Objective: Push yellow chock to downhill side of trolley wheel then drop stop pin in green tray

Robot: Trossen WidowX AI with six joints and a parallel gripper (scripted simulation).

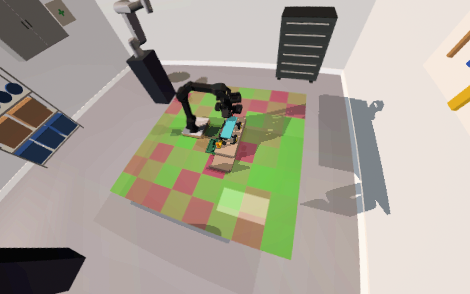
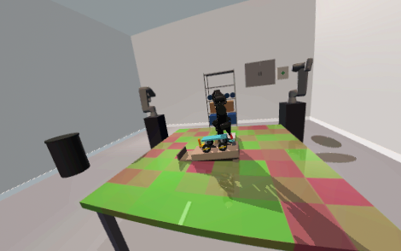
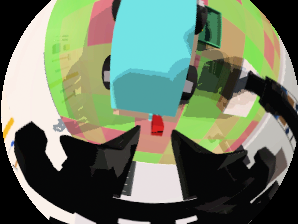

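Right now the red-headed stop pin is 10 mm to the left of my gripper tip and 40 mm below it. Round my gripper tip: ramp 10 mm ahead, 110 mm to the right, 120 mm below; yellow chock 50 mm behind, 210 mm to the right, 90 mm below; trolley 10 mm ahead, 100 mm to the right, 60 mm below.
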